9 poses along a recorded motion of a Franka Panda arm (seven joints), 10 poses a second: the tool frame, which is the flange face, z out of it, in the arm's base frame.
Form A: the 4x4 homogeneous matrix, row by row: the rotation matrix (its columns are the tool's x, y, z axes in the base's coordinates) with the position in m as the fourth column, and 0 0 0 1 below. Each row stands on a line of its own.
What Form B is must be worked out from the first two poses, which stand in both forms.
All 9 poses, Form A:
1:
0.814 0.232 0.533 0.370
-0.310 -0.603 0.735 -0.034
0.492 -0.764 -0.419 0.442
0 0 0 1
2:
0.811 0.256 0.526 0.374
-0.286 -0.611 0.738 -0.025
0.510 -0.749 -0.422 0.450
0 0 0 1
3:
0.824 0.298 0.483 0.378
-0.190 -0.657 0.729 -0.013
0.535 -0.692 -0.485 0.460
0 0 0 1
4:
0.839 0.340 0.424 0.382
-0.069 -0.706 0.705 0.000
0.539 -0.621 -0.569 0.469
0 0 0 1
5:
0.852 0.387 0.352 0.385
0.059 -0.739 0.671 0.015
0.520 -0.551 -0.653 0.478
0 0 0 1
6:
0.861 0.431 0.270 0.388
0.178 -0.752 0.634 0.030
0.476 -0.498 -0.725 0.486
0 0 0 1
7:
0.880 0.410 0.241 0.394
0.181 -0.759 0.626 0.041
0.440 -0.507 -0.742 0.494
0 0 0 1
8:
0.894 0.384 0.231 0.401
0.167 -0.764 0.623 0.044
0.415 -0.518 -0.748 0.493
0 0 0 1
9:
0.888 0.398 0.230 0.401
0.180 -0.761 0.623 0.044
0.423 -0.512 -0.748 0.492
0 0 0 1
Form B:
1:
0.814 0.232 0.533 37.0
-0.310 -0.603 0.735 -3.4
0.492 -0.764 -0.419 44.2
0 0 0 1

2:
0.811 0.256 0.526 37.4
-0.286 -0.611 0.738 -2.5
0.510 -0.749 -0.422 45.0
0 0 0 1

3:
0.824 0.298 0.483 37.8
-0.190 -0.657 0.729 -1.3
0.535 -0.692 -0.485 46.0
0 0 0 1

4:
0.839 0.340 0.424 38.2
-0.069 -0.706 0.705 0.0
0.539 -0.621 -0.569 46.9
0 0 0 1

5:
0.852 0.387 0.352 38.5
0.059 -0.739 0.671 1.5
0.520 -0.551 -0.653 47.8
0 0 0 1

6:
0.861 0.431 0.270 38.8
0.178 -0.752 0.634 3.0
0.476 -0.498 -0.725 48.6
0 0 0 1

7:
0.880 0.410 0.241 39.4
0.181 -0.759 0.626 4.1
0.440 -0.507 -0.742 49.4
0 0 0 1

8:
0.894 0.384 0.231 40.1
0.167 -0.764 0.623 4.4
0.415 -0.518 -0.748 49.3
0 0 0 1

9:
0.888 0.398 0.230 40.1
0.180 -0.761 0.623 4.4
0.423 -0.512 -0.748 49.2
0 0 0 1

